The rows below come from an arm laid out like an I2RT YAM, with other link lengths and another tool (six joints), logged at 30 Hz.
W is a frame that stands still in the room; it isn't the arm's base.
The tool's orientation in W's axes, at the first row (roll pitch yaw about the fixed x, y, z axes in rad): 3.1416 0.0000 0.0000
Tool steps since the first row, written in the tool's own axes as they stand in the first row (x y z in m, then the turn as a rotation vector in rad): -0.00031 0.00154 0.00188 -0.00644 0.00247 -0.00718; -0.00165 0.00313 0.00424 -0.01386 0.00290 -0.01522; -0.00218 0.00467 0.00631 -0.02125 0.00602 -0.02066; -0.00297 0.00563 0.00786 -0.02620 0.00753 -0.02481; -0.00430 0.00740 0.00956 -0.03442 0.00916 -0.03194; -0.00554 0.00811 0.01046 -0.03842 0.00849 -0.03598; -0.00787 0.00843 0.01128 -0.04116 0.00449 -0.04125; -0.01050 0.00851 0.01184 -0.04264 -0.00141 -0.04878; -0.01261 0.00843 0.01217 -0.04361 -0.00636 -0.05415; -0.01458 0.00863 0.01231 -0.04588 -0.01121 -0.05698; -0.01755 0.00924 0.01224 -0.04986 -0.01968 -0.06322; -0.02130 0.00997 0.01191 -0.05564 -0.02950 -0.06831; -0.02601 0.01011 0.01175 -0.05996 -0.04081 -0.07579
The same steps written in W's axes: -0.00031 -0.00154 -0.00188 -0.00644 -0.00247 0.00718; -0.00165 -0.00313 -0.00424 -0.01386 -0.00290 0.01522; -0.00218 -0.00467 -0.00631 -0.02125 -0.00602 0.02066; -0.00297 -0.00563 -0.00786 -0.02620 -0.00753 0.02481; -0.00430 -0.00740 -0.00956 -0.03442 -0.00916 0.03194; -0.00554 -0.00811 -0.01046 -0.03842 -0.00849 0.03598; -0.00787 -0.00843 -0.01128 -0.04116 -0.00449 0.04125; -0.01050 -0.00851 -0.01184 -0.04264 0.00141 0.04878; -0.01261 -0.00843 -0.01217 -0.04361 0.00636 0.05415; -0.01458 -0.00863 -0.01231 -0.04588 0.01121 0.05698; -0.01755 -0.00924 -0.01224 -0.04986 0.01968 0.06322; -0.02130 -0.00997 -0.01191 -0.05564 0.02950 0.06831; -0.02601 -0.01011 -0.01175 -0.05996 0.04081 0.07579
